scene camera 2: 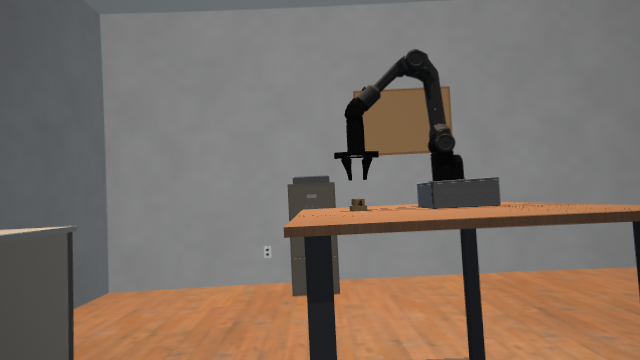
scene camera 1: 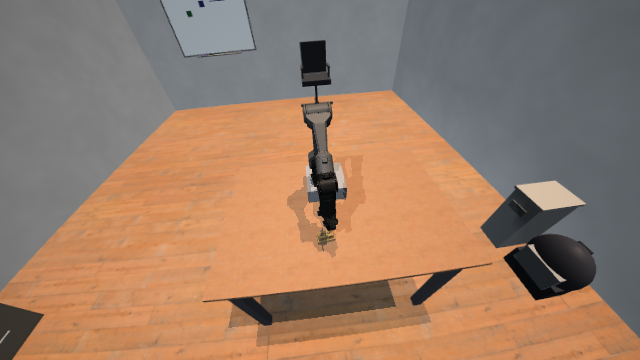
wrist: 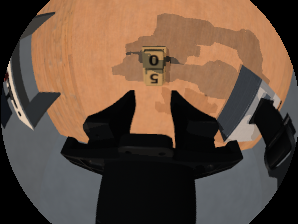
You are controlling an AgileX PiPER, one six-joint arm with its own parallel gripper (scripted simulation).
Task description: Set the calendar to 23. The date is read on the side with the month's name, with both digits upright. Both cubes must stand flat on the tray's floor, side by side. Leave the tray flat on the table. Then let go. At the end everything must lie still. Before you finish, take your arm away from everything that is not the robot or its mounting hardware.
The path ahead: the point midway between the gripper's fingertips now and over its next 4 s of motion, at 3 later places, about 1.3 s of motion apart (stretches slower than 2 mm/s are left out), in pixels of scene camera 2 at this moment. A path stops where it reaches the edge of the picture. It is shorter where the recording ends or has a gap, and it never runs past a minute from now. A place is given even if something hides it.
The gripper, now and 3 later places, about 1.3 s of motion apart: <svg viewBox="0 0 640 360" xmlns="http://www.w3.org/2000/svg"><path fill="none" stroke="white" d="M357 180L358 191L359 197L358 180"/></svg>
